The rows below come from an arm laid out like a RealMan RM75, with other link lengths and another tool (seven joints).
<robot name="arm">
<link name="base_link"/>
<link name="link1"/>
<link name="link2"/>
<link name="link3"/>
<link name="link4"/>
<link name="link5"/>
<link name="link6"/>
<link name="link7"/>
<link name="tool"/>
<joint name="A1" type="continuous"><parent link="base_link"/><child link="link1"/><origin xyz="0.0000 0.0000 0.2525" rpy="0.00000 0.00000 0.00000"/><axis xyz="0 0 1"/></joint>
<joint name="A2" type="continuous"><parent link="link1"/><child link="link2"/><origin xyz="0.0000 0.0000 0.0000" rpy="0.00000 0.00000 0.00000"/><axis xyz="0 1 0"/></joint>
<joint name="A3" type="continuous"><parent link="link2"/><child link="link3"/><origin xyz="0.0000 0.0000 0.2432" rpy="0.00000 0.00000 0.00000"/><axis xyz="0 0 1"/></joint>
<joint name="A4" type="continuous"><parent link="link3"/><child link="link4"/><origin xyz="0.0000 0.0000 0.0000" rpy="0.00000 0.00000 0.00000"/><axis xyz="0 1 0"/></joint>
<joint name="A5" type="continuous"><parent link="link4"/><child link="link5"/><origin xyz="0.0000 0.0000 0.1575" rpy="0.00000 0.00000 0.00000"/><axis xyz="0 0 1"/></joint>
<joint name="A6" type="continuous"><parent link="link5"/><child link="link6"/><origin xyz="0.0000 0.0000 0.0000" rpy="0.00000 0.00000 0.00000"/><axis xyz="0 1 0"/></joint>
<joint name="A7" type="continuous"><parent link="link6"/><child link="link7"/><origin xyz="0.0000 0.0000 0.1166" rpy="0.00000 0.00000 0.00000"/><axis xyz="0 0 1"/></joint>
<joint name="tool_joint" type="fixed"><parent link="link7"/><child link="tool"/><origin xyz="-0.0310 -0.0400 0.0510" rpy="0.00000 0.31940 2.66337"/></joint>
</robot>
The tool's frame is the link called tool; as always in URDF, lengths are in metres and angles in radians. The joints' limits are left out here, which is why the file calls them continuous.
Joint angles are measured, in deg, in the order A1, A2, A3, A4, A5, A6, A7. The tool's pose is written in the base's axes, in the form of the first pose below.
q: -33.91 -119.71 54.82 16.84 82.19 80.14 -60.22
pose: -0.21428 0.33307 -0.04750 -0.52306 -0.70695 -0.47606 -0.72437 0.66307 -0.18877
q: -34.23 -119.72 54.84 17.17 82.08 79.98 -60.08
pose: -0.21203 0.33554 -0.04646 -0.53068 -0.69894 -0.47944 -0.71901 0.67075 -0.18198
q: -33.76 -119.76 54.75 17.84 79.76 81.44 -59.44
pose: -0.20714 0.33766 -0.03970 -0.52018 -0.67643 -0.52140 -0.70388 0.68531 -0.18684
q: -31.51 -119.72 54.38 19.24 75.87 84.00 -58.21
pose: -0.20773 0.33675 -0.02535 -0.48759 -0.63944 -0.59445 -0.69225 0.69805 -0.18306
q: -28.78 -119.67 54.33 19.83 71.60 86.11 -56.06
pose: -0.21409 0.33292 -0.01150 -0.44890 -0.59914 -0.66297 -0.69321 0.70166 -0.16473
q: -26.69 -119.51 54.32 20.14 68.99 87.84 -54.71
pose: -0.22018 0.32813 -0.00174 -0.42382 -0.57085 -0.70321 -0.69541 0.70253 -0.15118
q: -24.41 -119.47 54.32 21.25 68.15 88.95 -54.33
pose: -0.22763 0.32121 0.00432 -0.41230 -0.55767 -0.72042 -0.70176 0.69868 -0.13923
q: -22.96 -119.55 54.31 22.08 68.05 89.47 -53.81
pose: -0.23220 0.31643 0.00696 -0.41305 -0.54863 -0.72691 -0.70506 0.69785 -0.12606
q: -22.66 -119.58 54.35 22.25 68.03 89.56 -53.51
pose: -0.23306 0.31544 0.00744 -0.41567 -0.54498 -0.72816 -0.70500 0.69888 -0.12063
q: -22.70 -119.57 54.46 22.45 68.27 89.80 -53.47
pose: -0.23175 0.31518 0.00721 -0.42300 -0.54288 -0.72550 -0.69895 0.70502 -0.12004
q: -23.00 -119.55 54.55 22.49 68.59 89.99 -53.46
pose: -0.22957 0.31565 0.00643 -0.43125 -0.54181 -0.72143 -0.69160 0.71202 -0.12134
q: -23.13 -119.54 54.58 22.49 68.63 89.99 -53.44
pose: -0.22887 0.31610 0.00631 -0.43351 -0.54102 -0.72067 -0.68968 0.71392 -0.12108
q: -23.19 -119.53 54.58 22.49 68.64 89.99 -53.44
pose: -0.22858 0.31634 0.00635 -0.43430 -0.54059 -0.72052 -0.68893 0.71467 -0.12094
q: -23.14 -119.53 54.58 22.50 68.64 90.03 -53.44
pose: -0.22873 0.31610 0.00639 -0.43403 -0.54063 -0.72065 -0.68900 0.71457 -0.12111
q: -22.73 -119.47 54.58 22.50 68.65 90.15 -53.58
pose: -0.23091 0.31432 0.00666 -0.42960 -0.54454 -0.72036 -0.69334 0.71000 -0.12323
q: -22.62 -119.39 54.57 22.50 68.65 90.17 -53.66
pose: -0.23180 0.31396 0.00710 -0.42851 -0.54575 -0.72009 -0.69499 0.70837 -0.12329
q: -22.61 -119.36 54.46 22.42 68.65 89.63 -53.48
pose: -0.23372 0.31479 0.00733 -0.42775 -0.54662 -0.71988 -0.70200 0.70261 -0.11637
